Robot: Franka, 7 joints.
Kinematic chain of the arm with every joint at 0, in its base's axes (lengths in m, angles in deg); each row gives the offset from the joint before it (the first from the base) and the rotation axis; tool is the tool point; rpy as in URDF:
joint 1: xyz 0 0 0.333 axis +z
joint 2: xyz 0 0 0 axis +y
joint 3: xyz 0 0 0.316 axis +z
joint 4: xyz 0.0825 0 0 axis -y
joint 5: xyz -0.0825 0 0.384 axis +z
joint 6: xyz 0 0 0 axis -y
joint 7: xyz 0.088 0 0 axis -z
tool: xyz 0 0 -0.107 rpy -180 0 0
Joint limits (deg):
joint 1: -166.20..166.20
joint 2: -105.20..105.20
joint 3: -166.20..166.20
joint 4: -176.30..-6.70
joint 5: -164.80..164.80
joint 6: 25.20..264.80
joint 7: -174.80..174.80
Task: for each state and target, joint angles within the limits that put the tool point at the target. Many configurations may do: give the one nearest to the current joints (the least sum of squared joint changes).
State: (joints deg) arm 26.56 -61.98 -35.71 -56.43 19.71 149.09 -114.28
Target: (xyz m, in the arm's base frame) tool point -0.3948 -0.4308 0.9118
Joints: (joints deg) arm 18.91 -71.80 -34.98 -59.12 19.80 147.65 -114.28
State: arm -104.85 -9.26 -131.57 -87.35 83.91 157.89 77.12
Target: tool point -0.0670 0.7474 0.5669
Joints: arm -109.77 -32.91 -140.75 -71.16 81.80 156.01 77.12
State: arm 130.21 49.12 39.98 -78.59 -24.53 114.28 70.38
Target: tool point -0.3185 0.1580 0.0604
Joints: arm 121.22 43.98 30.11 -127.94 -21.40 90.84 70.38
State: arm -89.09 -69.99 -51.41 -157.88 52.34 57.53 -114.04
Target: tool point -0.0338 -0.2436 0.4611
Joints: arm -76.38 -48.26 -44.03 -159.67 55.66 70.60 -114.04
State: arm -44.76 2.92 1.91 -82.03 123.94 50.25 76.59
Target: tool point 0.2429 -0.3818 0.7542
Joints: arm -59.15 -2.78 -13.12 -99.90 117.94 38.34 76.59
